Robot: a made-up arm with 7 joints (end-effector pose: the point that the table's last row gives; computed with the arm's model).
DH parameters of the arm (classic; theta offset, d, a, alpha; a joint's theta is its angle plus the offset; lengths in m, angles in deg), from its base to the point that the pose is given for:
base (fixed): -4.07 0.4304 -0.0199 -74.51
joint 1: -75.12 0.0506 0.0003 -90
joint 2: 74 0.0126 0.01 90
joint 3: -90 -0.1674 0.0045 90
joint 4: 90 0.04 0.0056 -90
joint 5: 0 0.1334 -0.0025 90
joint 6: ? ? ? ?
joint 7: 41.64 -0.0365 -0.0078 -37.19
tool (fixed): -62.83 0.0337 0 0
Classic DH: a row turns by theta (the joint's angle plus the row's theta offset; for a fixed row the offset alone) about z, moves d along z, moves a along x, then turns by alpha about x.
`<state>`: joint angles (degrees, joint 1 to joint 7).
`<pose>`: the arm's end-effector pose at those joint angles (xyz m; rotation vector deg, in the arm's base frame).
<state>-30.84 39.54 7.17 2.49 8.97 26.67 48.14</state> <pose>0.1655 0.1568 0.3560 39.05 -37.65 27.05</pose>
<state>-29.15 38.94 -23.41 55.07 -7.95 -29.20 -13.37</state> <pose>0.1527 0.1998 0.2451 3.93 2.73 -46.13</pose>
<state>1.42 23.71 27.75 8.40 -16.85 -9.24 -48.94</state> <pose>0.0630 0.2122 0.2764 -21.89 -15.31 -40.74</pose>
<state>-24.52 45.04 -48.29 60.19 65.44 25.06 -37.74</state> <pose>0.1355 0.2227 0.2414 67.30 106.76 -46.73</pose>
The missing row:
joint 6: 90 -0.02 0.0219 90
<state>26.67 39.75 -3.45 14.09 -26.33 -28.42 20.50</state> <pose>-0.0180 0.1902 0.2439 -0.52 -7.18 1.78</pose>
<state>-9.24 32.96 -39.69 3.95 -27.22 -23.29 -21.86</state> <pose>0.1075 0.0779 0.2424 -40.45 -11.16 -73.44</pose>
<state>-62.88 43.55 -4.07 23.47 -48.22 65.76 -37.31</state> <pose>0.2208 0.1506 0.4383 -55.33 14.63 -49.43</pose>
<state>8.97 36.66 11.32 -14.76 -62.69 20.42 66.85</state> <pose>0.0697 0.1380 0.3331 -15.65 -5.60 49.25</pose>
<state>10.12 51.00 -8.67 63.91 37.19 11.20 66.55</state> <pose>-0.0584 0.2888 0.2594 100.17 35.60 -10.62</pose>
